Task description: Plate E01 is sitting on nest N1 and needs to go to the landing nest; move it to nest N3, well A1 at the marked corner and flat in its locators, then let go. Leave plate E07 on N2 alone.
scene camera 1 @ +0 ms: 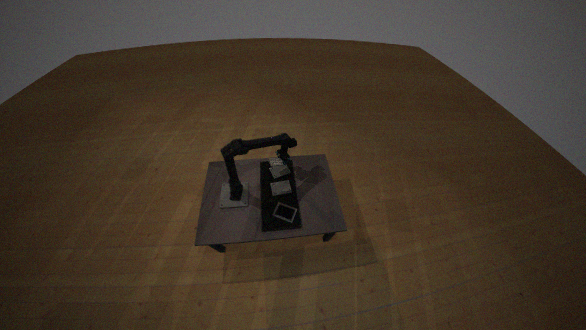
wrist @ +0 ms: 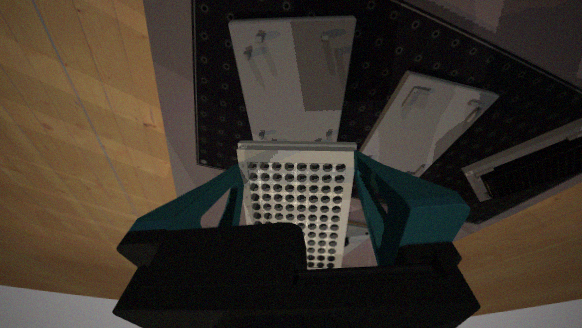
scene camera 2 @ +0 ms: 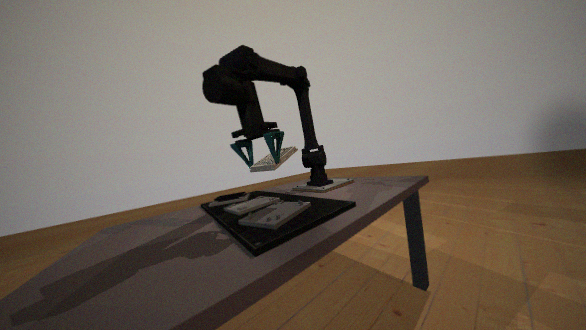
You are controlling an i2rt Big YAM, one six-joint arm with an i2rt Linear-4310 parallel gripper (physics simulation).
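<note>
The pale plate with rows of wells, E01 (scene camera 1: pixel 276 162) (scene camera 2: pixel 286 156) (wrist: pixel 300 187), is between the teal fingers of my gripper (scene camera 2: pixel 264 164) (wrist: pixel 295 164), which is shut on its sides. It hangs well above the black board. The bare grey nest with small locators at the board's end (scene camera 1: pixel 279 171) (scene camera 2: pixel 277 216) (wrist: pixel 280 90) is below and beyond the plate in the wrist view. A second bare grey nest (scene camera 1: pixel 281 188) (scene camera 2: pixel 252 205) (wrist: pixel 415 130) lies in the middle. A third nest (scene camera 1: pixel 282 218) (wrist: pixel 474 180) has a dark centre. Nest labels and the marked corner are unreadable.
The black board (scene camera 1: pixel 267 222) (scene camera 2: pixel 327 210) (wrist: pixel 215 125) bears the nests on a grey-brown table (scene camera 1: pixel 320 215) (scene camera 2: pixel 165 235). The arm's pale base plate (scene camera 1: pixel 234 204) (scene camera 2: pixel 342 183) is beside the board. The arm's shadow falls across the table.
</note>
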